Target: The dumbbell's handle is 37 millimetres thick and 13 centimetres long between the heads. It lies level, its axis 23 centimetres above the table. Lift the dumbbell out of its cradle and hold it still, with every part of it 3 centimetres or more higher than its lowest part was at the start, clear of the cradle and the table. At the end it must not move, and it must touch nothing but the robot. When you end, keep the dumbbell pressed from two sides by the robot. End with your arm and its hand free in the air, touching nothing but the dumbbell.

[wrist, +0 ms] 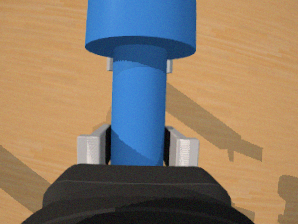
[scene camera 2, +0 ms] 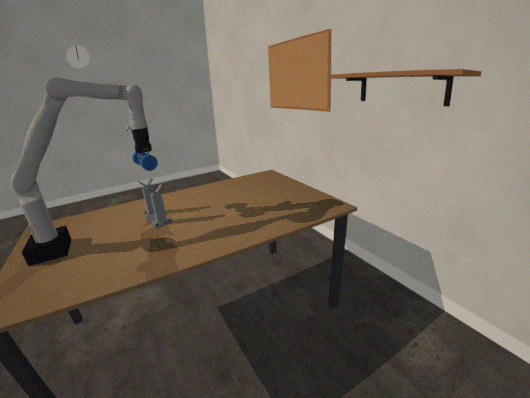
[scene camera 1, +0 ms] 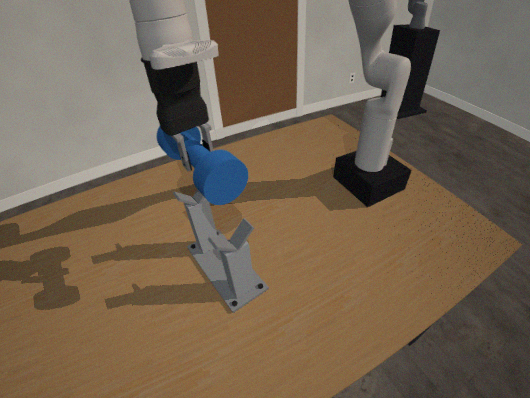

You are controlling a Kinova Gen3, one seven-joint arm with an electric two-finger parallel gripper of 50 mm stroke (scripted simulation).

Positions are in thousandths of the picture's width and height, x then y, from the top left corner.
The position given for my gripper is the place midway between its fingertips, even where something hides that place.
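You'd see my gripper (scene camera 1: 376, 411) in scene camera 1, and it's in the wrist view (wrist: 461, 623) as well. There's a blue dumbbell (scene camera 1: 414, 443) too, and the wrist view (wrist: 471, 203) also shows the dumbbell. A grey cradle (scene camera 1: 429, 662) is here as well, and you can find the cradle in scene camera 2 (scene camera 2: 286, 499) too.
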